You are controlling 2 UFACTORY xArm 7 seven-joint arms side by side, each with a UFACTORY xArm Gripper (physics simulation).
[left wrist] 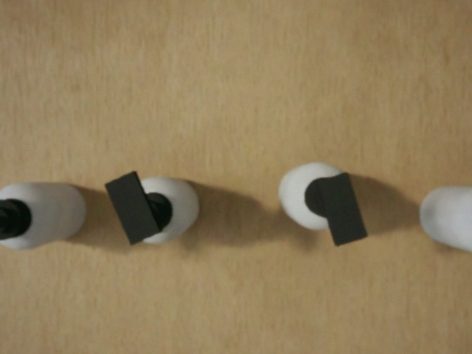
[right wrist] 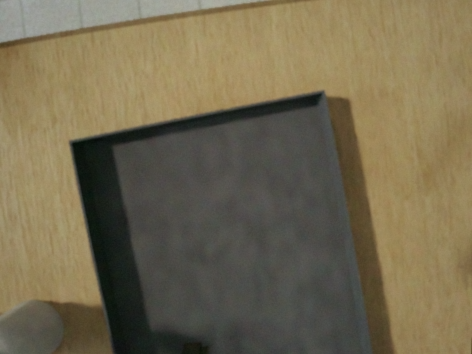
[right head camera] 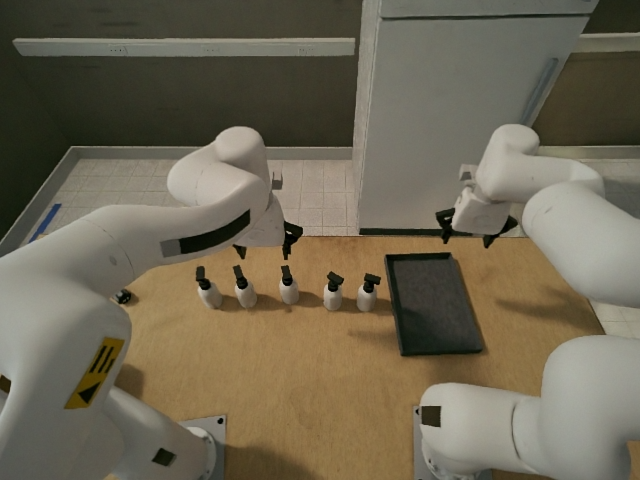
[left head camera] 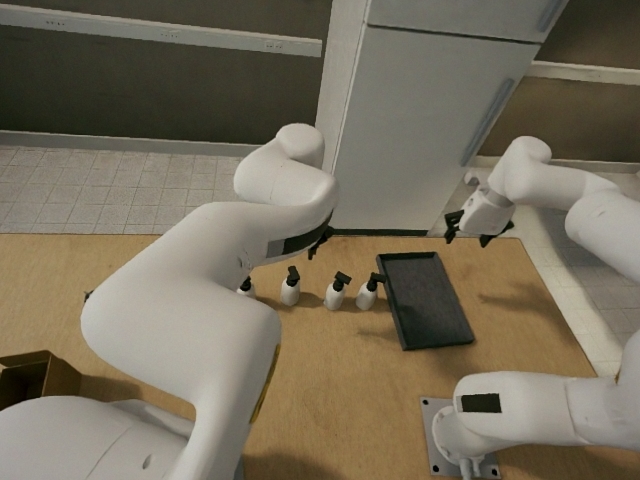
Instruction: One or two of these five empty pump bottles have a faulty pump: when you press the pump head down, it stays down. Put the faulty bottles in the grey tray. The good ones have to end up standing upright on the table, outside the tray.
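Frame: origin at the left arm's base, x left, y back, z up, level; metres.
Seen in the pictures: left gripper, fingertip midpoint: (right head camera: 265,254); right gripper, fingertip midpoint: (right head camera: 464,241) (left head camera: 464,241); left arm's base at its link origin: (right head camera: 187,460); right arm's base at its link origin: (left head camera: 458,435).
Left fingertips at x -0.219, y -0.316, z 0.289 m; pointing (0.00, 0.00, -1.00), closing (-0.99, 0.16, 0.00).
Note:
Pixels of each thing's top centre, then the offset from my left fingertips to it.
- grey tray at its top centre: (right wrist: 233,307) (right head camera: 429,297) (left head camera: 423,293) dx -0.416, dy +0.018, dz -0.259 m
- open cardboard box at its top centre: (left head camera: 8,396) dx +0.519, dy +0.132, dz -0.138 m
- small dark object at its top centre: (right head camera: 114,289) dx +0.456, dy -0.126, dz -0.255 m
Five white bottles with black pump heads stand upright in a row on the table: the first (right head camera: 210,296), second (right head camera: 246,294), third (right head camera: 288,291) (left head camera: 290,293), fourth (right head camera: 332,298) (left head camera: 334,298) and fifth (right head camera: 366,299) (left head camera: 366,298) from the left. The grey tray (left head camera: 429,299) (right head camera: 434,304) (right wrist: 240,215) lies right of the fifth, with no bottle in it. My left gripper (right head camera: 264,252) is open and empty above and behind the second and third bottles; the arm largely hides it in the left head view. My right gripper (left head camera: 466,240) (right head camera: 466,241) is open and empty above the tray's back right.
An open cardboard box (left head camera: 62,379) stands at the left, partly behind the left arm. A small dark object (right head camera: 122,296) lies left of the bottles. A tall fridge (left head camera: 408,129) (right head camera: 444,118) stands behind the table. The left arm reaches over the table's left side.

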